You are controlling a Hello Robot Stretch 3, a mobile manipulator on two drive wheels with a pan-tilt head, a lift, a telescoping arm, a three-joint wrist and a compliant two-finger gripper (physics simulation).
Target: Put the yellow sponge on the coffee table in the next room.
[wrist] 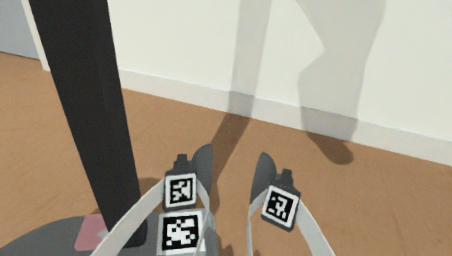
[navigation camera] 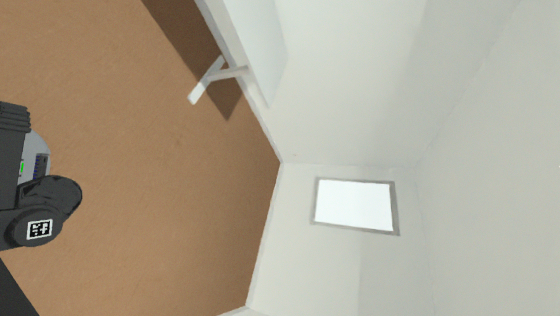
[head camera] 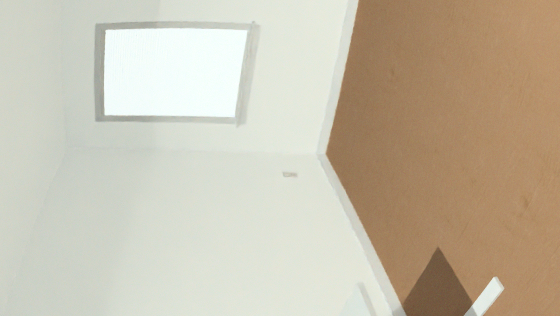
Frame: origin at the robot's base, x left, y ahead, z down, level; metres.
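Where they show: gripper, fingertip midpoint: (wrist: pixel 233 166).
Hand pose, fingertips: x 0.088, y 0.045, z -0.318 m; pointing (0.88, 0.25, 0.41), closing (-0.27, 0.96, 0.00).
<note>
After its pixels a point has its place.
The yellow sponge does not show in these views, and no coffee table can be made out. My gripper (wrist: pixel 233 166) @(z -0.318, x 0.088, y 0.045 m) is open in the wrist view, with its two dark fingertips apart and nothing between them. It is above the robot's own grey base (wrist: pixel 45 237) @(z -0.160, x 0.135, y -0.173 m), beside the black mast (wrist: pixel 92 115) @(z -0.351, x 0.116, y -0.064 m).
A white table (head camera: pixel 356 304) @(z -0.720, x -0.604, y -1.124 m) (navigation camera: pixel 260 50) @(z -0.720, x -0.857, y -0.932 m) stands against the wall, its foot (head camera: pixel 487 296) (navigation camera: pixel 201 89) sticking out over the brown floor (head camera: pixel 450 125) @(z -0.001, x 0.055, y -1.587 m) (navigation camera: pixel 150 200) @(z 0.000, x 0.207, y -0.809 m) (wrist: pixel 390 200) @(z 0.000, x 0.249, y 0.547 m). A grey-framed window (head camera: pixel 175 72) @(z -1.383, x 0.370, y -3.121 m) (navigation camera: pixel 354 205) @(z -1.468, x 0.405, y -3.102 m) is in the wall past the room corner. A pale baseboard (wrist: pixel 180 92) @(z -0.041, x 0.814, y -0.007 m) runs behind the gripper.
</note>
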